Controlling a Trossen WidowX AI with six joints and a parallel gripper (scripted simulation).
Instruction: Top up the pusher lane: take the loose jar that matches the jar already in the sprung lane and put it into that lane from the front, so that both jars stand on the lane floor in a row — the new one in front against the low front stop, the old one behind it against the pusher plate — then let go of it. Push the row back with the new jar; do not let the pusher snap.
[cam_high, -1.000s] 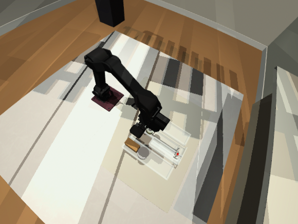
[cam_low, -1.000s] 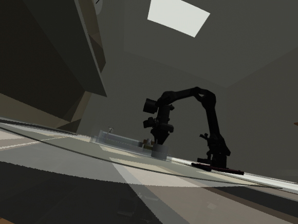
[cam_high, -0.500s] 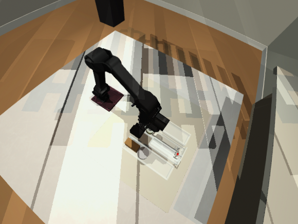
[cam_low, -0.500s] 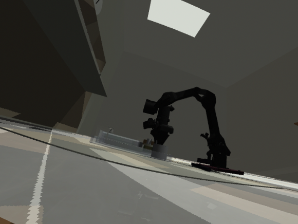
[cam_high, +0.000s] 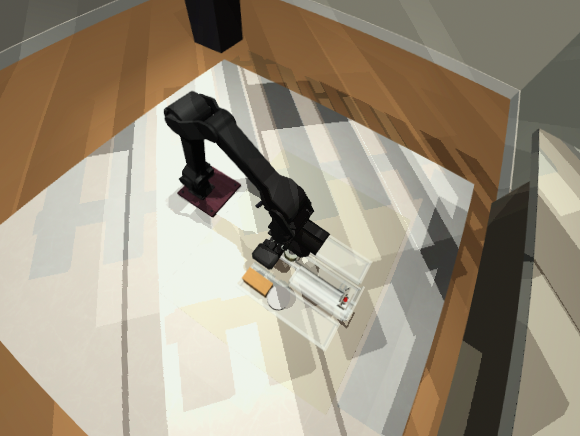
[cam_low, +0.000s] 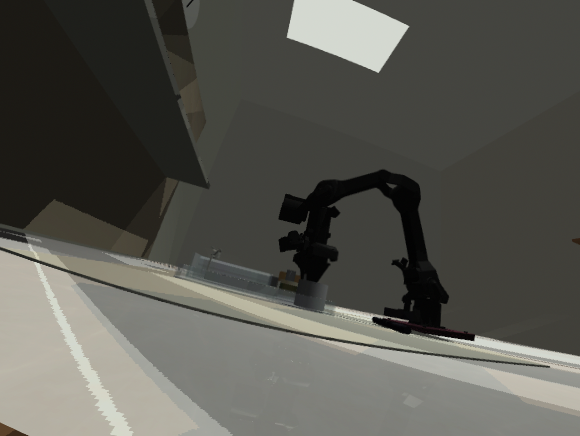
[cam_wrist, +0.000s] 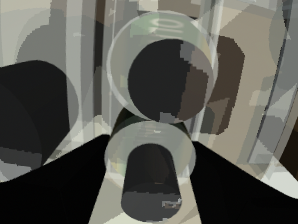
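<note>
Now: gripper tip 10 mm short of the brown box, 130 mm to the left of it and 10 mm below it. From my gripper tip the other things lie so: red mark (230 mm ahead, 50 mm to the right, 40 mm above).
</note>
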